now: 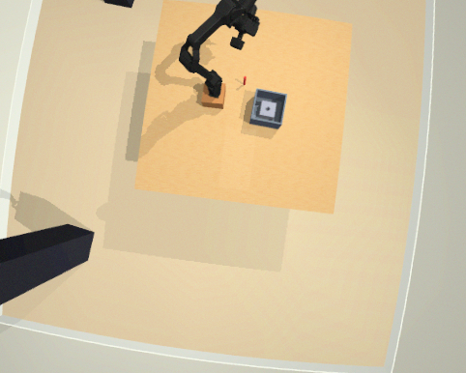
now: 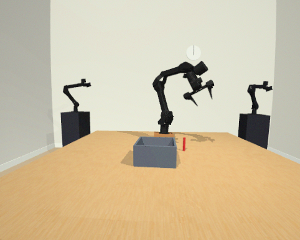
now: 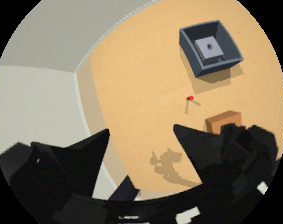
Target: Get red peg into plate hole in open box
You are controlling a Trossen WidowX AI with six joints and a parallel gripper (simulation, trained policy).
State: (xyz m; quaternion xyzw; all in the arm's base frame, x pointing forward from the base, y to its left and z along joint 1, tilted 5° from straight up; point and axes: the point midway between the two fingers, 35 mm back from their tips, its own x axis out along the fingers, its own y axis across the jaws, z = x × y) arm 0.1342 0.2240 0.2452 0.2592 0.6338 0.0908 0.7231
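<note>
Now: gripper tip 250 mm above the red peg, 110 mm to the left of it and 30 mm short of it. The rest, counted from my gripper tip: grey box (260 mm to the right, 260 mm below, 210 mm ahead).
</note>
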